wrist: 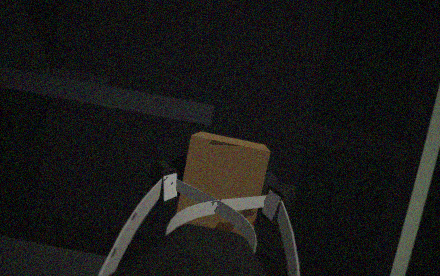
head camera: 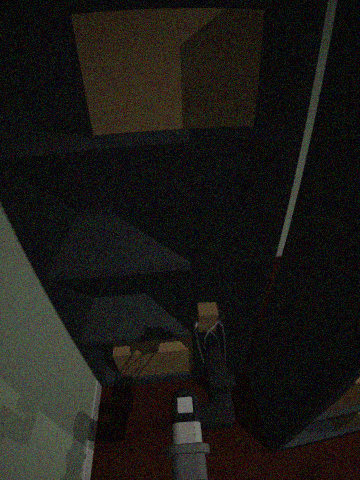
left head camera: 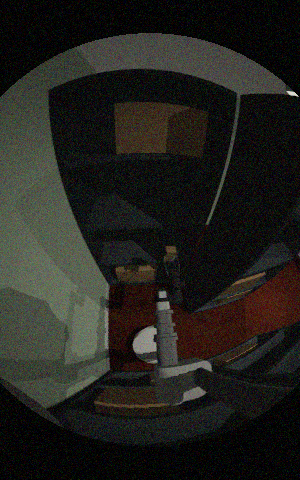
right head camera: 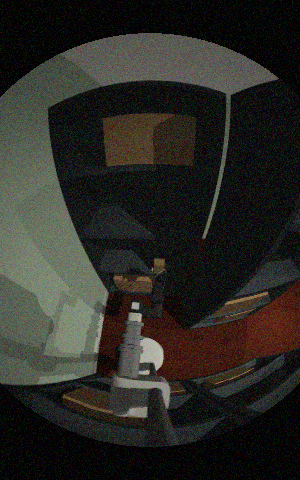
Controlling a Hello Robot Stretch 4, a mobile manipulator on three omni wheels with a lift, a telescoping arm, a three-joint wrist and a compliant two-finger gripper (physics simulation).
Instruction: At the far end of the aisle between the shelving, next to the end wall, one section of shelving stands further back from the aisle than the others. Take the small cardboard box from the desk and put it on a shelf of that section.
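Places are measured from the robot's base along level axes (x left, y back, z up), in millimetres.
Pixels of known places: gripper, between the fingertips: (wrist: 223, 179) (head camera: 206, 310) (left head camera: 169, 250) (right head camera: 158, 262); robot's base, origin of its link: (left head camera: 152, 343) (right head camera: 142, 354).
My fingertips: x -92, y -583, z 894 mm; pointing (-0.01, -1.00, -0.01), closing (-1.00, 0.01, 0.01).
Ahead of a thing's pixels: the offset from my fingertips to its top centre. Level surfaces: height alone.
The small cardboard box {dz +40, dx +0, dy +23 mm} (head camera: 208, 311) (left head camera: 171, 249) (right head camera: 159, 262) (wrist: 225, 172) is held upright between the fingertips of my gripper (head camera: 208, 326) (wrist: 223, 179), which is shut on it. In the head camera view they are right of the right ends of the lower shelf boards, before a dark area. The dark shelving section beside the pale end wall has a middle board {dz +69 mm} (head camera: 120, 250) (left head camera: 122, 212) (right head camera: 117, 222) and a lower board (head camera: 130, 315). In the wrist view, a shelf edge (wrist: 150, 102) ends above and left of the box. The desk does not show.
A large cardboard box {dz +796, dx +77, dy -334 mm} (head camera: 132, 75) (left head camera: 142, 129) (right head camera: 131, 141) stands on the upper shelf, and another box {dz -575, dx +254, dy -326 mm} (head camera: 155, 361) sits low down. The end wall (head camera: 30, 320) is close on the left. A pale vertical strip (head camera: 305, 130) (wrist: 417, 190) and dark shelving are on the right.
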